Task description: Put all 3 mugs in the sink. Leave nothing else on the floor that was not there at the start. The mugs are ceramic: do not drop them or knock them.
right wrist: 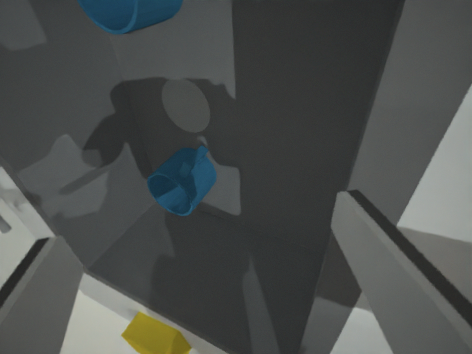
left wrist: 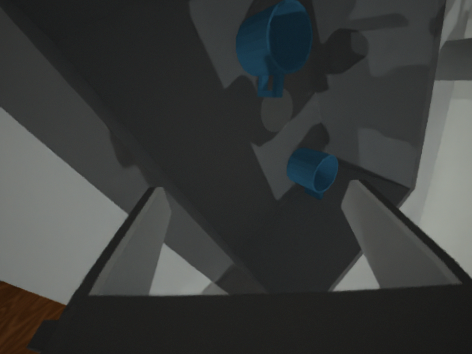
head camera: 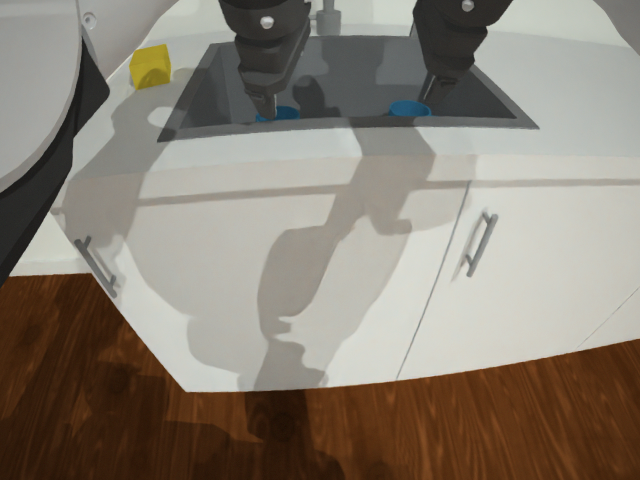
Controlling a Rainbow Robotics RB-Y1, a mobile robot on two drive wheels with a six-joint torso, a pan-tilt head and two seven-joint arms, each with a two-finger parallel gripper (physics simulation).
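Places are measured from the robot's base along level axes (x ahead, y left, z up), in millimetres.
Where they show: left gripper, fingertip midpoint: [left wrist: 255,196] [head camera: 282,82]; right gripper, fingertip midpoint: [right wrist: 208,229] [head camera: 423,68].
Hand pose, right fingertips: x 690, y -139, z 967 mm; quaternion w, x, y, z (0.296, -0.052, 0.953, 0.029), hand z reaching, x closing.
Observation:
Things, the pixels of their top centre, and the offset from my right fingertips. "spot": a spot on its surface instead. Level surfaces: height alone.
- left mug at its top centre: [right wrist: 172,190] [left wrist: 289,51] [head camera: 284,117] dx +185, dy +216, dz -176 mm
- right mug at its top centre: [head camera: 418,110] [left wrist: 326,180] dx +221, dy -66, dz -176 mm
- yellow block at its top centre: [head camera: 148,54] dx +154, dy +454, dz -11 mm
- white counter at its surface level: dz -56 mm
- left handle at a spot on its surface: [head camera: 96,266] spot: dx -173, dy +489, dz -214 mm
- brown wooden floor at its surface level: dz -966 mm
Two blue mugs stand apart in the dark grey sink [head camera: 330,124] [left wrist: 150,100] [right wrist: 300,125]. The left mug [head camera: 287,113] [left wrist: 274,42] [right wrist: 184,180] is partly hidden by the sink's front rim and my left gripper. The right mug [head camera: 409,109] [left wrist: 311,170] [right wrist: 135,12] is partly hidden by the front rim. A third mug does not show. My left gripper [head camera: 267,110] [left wrist: 255,196] is open and empty, over the sink by the left mug in the head view. My right gripper [head camera: 433,97] [right wrist: 208,229] is open and empty, beside and above the right mug.
A yellow block [head camera: 150,67] [right wrist: 155,335] stands on the white counter [head camera: 573,103] left of the sink. A grey faucet [head camera: 328,21] is behind the sink. White cabinet doors with a right handle [head camera: 481,245] and a left handle [head camera: 96,266] face the brown wooden floor [head camera: 465,423].

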